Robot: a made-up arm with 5 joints. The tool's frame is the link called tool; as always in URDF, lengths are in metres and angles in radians. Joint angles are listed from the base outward. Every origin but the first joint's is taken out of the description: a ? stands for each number. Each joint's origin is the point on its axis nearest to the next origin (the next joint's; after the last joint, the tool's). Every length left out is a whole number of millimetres.
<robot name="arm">
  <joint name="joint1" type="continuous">
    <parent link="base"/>
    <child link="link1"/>
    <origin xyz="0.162 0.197 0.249" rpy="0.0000 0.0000 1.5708"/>
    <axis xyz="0 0 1"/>
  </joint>
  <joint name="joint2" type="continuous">
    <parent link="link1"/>
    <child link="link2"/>
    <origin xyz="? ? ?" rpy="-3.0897 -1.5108 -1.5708"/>
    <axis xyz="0 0 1"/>
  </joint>
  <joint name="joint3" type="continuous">
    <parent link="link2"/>
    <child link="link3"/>
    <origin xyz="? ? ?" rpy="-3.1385 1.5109 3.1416"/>
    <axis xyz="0 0 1"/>
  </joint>
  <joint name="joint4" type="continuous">
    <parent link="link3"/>
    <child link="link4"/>
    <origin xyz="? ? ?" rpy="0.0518 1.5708 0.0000"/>
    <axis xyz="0 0 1"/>
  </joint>
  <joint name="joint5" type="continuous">
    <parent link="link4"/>
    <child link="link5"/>
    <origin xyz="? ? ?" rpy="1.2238 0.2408 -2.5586"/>
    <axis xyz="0 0 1"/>
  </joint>
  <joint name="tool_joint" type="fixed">
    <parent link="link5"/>
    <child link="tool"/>
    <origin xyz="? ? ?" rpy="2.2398 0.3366 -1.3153"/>
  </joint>
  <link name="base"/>
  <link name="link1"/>
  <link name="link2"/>
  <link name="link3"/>
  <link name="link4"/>
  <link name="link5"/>
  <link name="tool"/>
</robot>
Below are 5 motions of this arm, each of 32 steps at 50 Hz.
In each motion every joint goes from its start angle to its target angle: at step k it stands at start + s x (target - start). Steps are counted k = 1, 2, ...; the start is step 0. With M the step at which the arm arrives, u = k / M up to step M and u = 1 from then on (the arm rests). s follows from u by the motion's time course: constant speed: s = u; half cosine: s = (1 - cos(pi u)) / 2; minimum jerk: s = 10 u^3 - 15 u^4 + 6 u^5.
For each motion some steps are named. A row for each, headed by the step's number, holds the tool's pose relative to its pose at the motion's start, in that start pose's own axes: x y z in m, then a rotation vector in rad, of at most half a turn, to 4 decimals.
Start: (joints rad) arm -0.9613 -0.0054 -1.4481 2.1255 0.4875
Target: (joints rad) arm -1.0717 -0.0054 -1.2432 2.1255 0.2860
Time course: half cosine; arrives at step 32
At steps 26, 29, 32:
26: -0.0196 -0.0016 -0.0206 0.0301 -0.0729 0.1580
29: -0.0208 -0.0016 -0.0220 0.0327 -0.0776 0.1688
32: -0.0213 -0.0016 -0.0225 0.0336 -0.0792 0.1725

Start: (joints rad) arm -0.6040 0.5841 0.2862 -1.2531 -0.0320
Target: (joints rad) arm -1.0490 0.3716 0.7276 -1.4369 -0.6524
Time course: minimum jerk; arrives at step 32
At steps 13, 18, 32:
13: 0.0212 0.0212 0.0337 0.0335 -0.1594 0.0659
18: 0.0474 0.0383 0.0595 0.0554 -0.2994 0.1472
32: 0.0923 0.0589 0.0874 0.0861 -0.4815 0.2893

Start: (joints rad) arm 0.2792 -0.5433 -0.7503 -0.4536 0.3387
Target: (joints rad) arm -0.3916 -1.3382 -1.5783 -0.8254 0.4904
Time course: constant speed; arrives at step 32
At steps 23, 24, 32:
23: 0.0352 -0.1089 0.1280 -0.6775 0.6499 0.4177
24: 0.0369 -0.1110 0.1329 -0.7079 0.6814 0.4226
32: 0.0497 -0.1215 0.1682 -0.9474 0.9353 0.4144

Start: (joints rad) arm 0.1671 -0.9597 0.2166 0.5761 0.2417
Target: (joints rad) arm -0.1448 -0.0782 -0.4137 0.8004 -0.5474
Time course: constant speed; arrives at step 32
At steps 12, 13, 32:
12: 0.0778 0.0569 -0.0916 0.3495 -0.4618 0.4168
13: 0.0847 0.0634 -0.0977 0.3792 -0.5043 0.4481
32: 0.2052 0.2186 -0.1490 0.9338 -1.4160 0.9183

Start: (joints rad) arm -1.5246 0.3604 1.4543 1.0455 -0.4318
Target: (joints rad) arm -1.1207 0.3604 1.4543 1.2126 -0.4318
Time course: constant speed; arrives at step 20
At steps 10, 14, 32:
10: -0.0670 0.0402 0.0154 -0.0088 0.1485 -0.1179
14: -0.0911 0.0585 0.0245 -0.0103 0.2104 -0.1620
32: -0.1240 0.0879 0.0408 -0.0100 0.3055 -0.2248

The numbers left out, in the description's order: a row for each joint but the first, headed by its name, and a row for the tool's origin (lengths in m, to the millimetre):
joint2: -0.024 0.275 0.000
joint3: 0.005 -0.137 0.000
joint4: 0.043 -0.011 0.000
joint5: -0.049 -0.096 0.000
tool: 0.001 0.027 0.000

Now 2 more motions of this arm.
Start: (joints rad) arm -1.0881 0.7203 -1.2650 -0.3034 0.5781
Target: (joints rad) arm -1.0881 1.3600 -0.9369 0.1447 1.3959
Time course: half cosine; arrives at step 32
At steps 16, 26, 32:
16: 0.0329 0.0113 -0.0330 -0.0247 0.0090 -0.4073
26: 0.0657 0.0293 -0.0561 0.0876 0.1115 -0.7399
32: 0.0730 0.0337 -0.0600 0.1225 0.1447 -0.8012

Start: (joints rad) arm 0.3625 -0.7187 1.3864 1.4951 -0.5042
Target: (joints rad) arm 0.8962 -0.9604 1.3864 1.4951 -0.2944
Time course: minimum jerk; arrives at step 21
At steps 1, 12, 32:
1: -0.0002 -0.0001 0.0001 -0.0004 0.0006 -0.0003
12: -0.0892 -0.0435 0.1070 -0.2768 0.3880 -0.1474
32: -0.1204 -0.0613 0.1835 -0.4620 0.5954 -0.2219

